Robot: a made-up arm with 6 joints. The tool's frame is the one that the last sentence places.
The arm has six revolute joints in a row. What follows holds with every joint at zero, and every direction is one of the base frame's. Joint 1 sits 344.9 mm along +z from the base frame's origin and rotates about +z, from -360.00 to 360.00 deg. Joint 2 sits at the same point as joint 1 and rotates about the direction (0, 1, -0.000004), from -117.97 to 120.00 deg. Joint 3 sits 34.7 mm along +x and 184.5 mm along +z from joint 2 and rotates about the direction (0, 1, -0.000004), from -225.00 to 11.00 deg. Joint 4 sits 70.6 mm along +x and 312.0 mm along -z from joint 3 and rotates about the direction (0, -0.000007, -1), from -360.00 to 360.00 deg. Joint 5 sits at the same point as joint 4 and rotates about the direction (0, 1, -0.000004), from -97.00 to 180.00 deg. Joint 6 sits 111.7 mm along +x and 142.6 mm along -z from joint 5 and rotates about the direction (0, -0.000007, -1), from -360.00 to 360.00 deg. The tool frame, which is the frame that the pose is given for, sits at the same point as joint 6; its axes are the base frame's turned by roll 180.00, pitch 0.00 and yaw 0.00 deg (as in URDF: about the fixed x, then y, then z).
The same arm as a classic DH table. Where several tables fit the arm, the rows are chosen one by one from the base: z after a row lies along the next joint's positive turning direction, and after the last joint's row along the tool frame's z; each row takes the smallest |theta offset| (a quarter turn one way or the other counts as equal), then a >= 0, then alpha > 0; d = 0 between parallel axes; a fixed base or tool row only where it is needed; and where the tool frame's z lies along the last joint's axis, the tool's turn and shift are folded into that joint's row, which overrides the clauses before.
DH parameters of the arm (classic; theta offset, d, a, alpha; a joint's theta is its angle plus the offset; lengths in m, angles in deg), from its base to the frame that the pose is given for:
joint 1: 0.00 0.3449 0.0000 -90.00
joint 2: -79.35 0.0000 0.1877 0.00
joint 3: 79.35 0.0000 0.0706 -90.00
joint 4: 0.00 0.3120 0.0000 90.00
joint 5: 0.00 0.0000 0.1117 -90.00
joint 6: 0.00 0.1426 0.0000 0.00
Joint limits (deg, base to tool): -360.00..360.00 -117.97..120.00 -225.00..11.00 -360.00..360.00 -97.00..180.00 -360.00..360.00

